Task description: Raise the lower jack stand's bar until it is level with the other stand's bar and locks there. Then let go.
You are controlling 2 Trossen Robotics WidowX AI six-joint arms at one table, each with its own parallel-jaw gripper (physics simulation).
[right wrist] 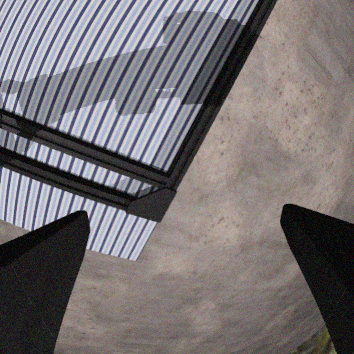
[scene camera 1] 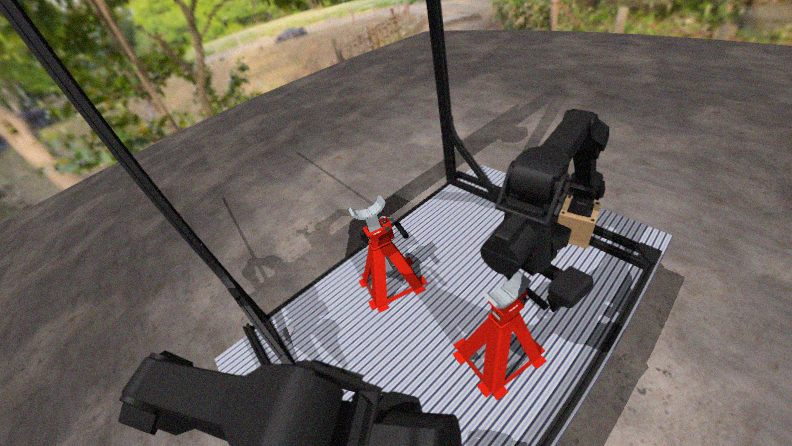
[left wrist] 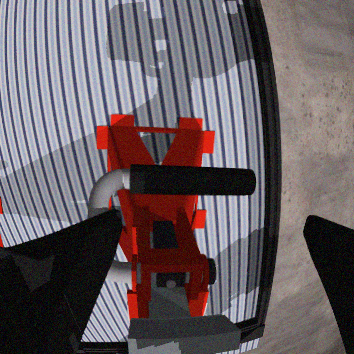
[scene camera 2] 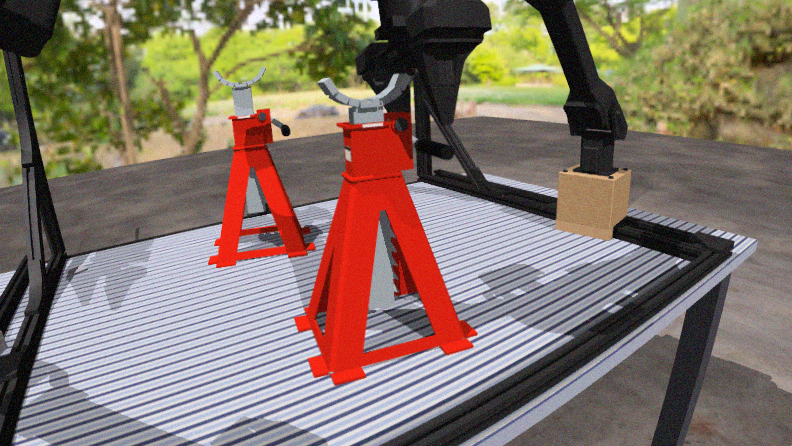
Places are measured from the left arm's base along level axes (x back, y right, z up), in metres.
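Pixels of known places: left gripper, between the fingertips: (scene camera 1: 533, 297) (left wrist: 218, 224) (scene camera 2: 424, 129); right gripper, between the fingertips: (right wrist: 187, 219); left arm's base, origin of its link: (scene camera 1: 580, 208) (scene camera 2: 595, 170).
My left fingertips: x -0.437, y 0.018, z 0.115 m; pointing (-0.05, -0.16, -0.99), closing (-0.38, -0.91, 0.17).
Observation:
Ahead of a thing's pixels: the offset from my left fingertips to its top centre. "pt": to the spot under its first point. Level surfaces: height alone.
The lower jack stand (scene camera 1: 498, 349) (scene camera 2: 382, 193) (left wrist: 165, 200) is red and stands upright nearer the front. Its grey bar {pt dx -0.043, dy +0.034, dz +0.018 m} (scene camera 2: 366, 114) sticks out a short way under a curved saddle {pt dx -0.035, dy +0.040, dz +0.031 m} (scene camera 1: 507, 293) (scene camera 2: 360, 101) (left wrist: 182, 327). Its black handle grip (scene camera 1: 536, 299) (scene camera 2: 435, 148) (left wrist: 192, 180) points sideways. The other red stand (scene camera 1: 378, 271) (scene camera 2: 238, 193) is behind it, and its bar {pt dx +0.008, dy +0.394, dz +0.033 m} (scene camera 2: 242, 101) shows more length. My left gripper (left wrist: 218, 224) is open and empty beside the handle; one fingertip appears close to the handle's bent metal rod. My right gripper (right wrist: 187, 219) is open and empty beyond a table corner.
A wooden block (scene camera 1: 578, 227) (scene camera 2: 593, 202) sits under the left arm's base. Black frame rails (scene camera 2: 609, 310) (right wrist: 95, 145) run along the edges of the striped table {dz -0.220 m} (scene camera 1: 382, 354) (scene camera 2: 221, 354). Frame posts rise behind. The right arm (scene camera 1: 288, 401) fills the bottom left of scene camera 1.

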